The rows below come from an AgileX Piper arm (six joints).
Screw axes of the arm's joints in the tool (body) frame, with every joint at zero. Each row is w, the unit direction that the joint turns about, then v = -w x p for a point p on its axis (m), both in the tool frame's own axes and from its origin. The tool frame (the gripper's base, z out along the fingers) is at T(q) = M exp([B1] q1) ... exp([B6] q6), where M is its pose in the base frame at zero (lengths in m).
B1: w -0.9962 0 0.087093 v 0 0.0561 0
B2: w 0 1 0 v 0.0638 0 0.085
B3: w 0 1 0 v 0.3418 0 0.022
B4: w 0 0 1 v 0 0 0
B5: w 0 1 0 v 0.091 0 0
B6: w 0 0 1 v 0 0 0
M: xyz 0.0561 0 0.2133 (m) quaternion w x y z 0.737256 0 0.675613 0
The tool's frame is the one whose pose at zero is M.
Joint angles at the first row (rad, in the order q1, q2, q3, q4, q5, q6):
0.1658, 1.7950, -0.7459, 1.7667, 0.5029, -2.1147
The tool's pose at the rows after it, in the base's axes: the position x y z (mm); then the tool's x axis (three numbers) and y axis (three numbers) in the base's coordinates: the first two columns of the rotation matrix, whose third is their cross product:
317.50 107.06 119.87 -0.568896 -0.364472 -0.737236 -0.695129 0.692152 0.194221
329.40 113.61 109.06 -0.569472 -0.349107 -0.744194 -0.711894 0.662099 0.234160
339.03 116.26 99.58 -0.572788 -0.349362 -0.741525 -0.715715 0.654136 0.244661
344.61 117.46 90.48 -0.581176 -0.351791 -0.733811 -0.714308 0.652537 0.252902
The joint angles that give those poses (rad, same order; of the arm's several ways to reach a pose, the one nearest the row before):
0.1796, 1.9006, -0.8141, 1.7688, 0.5765, -2.1147
0.1804, 1.9739, -0.8697, 1.7688, 0.6312, -2.1147
0.1804, 2.0271, -0.9133, 1.7653, 0.6430, -2.1146
0.1804, 2.0672, -0.9397, 1.7643, 0.6454, -2.1155

